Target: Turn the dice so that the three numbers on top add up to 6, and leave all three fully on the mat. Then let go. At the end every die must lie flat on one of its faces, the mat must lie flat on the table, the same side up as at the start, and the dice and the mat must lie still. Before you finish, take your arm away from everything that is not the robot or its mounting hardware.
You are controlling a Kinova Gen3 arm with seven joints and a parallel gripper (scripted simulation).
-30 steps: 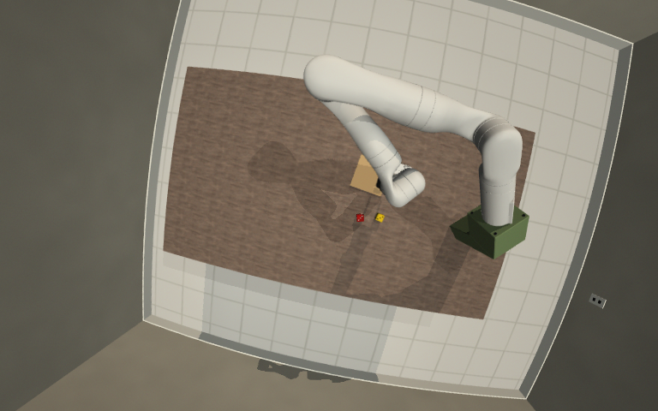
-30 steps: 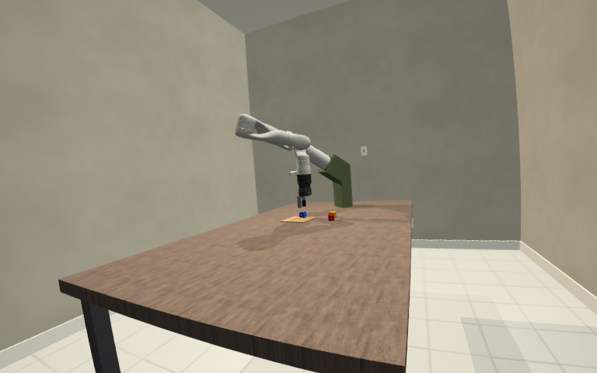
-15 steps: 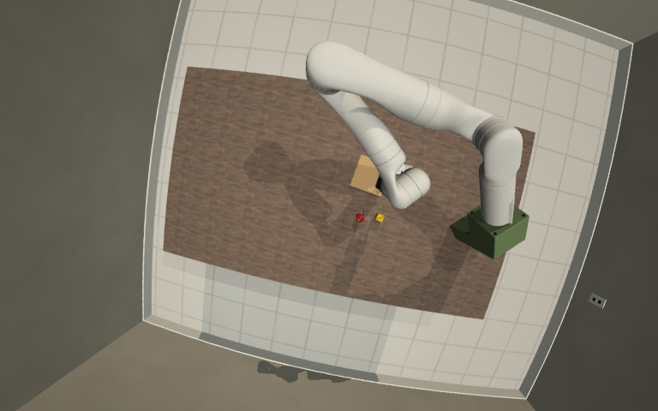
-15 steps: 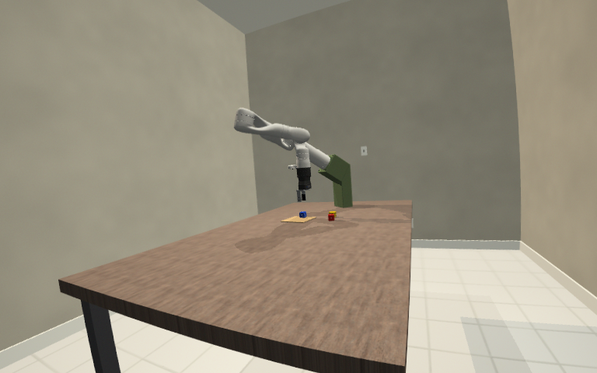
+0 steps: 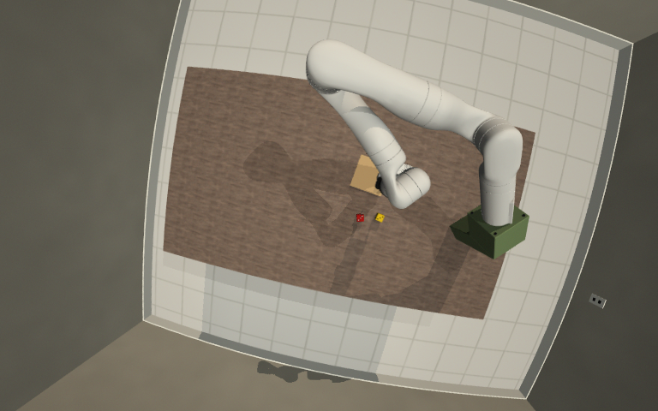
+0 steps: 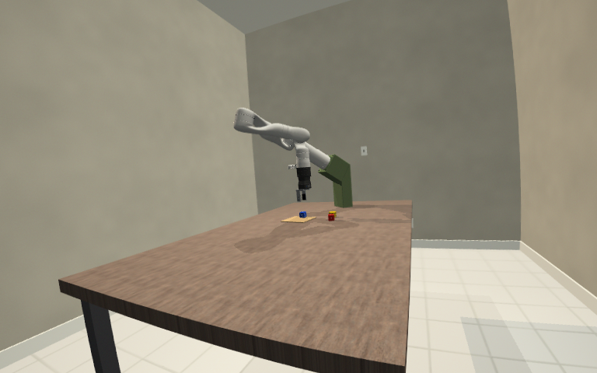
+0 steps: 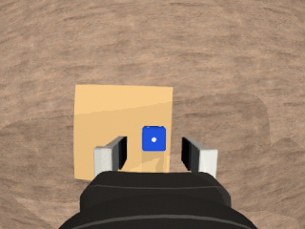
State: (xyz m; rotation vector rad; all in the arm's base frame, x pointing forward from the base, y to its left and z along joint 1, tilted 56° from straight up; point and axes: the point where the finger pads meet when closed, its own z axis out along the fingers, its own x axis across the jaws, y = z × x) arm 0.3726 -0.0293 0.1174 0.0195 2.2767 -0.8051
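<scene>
Right now my hand is 160 mm to the right of the yellow die and 100 mm above it. The rest, counted from my hand: blue die 90 mm below; then tan mat 40 mm ahead, 10 mm to the right, 110 mm below; then red die 90 mm ahead, 170 mm to the left, 100 mm below.
</scene>
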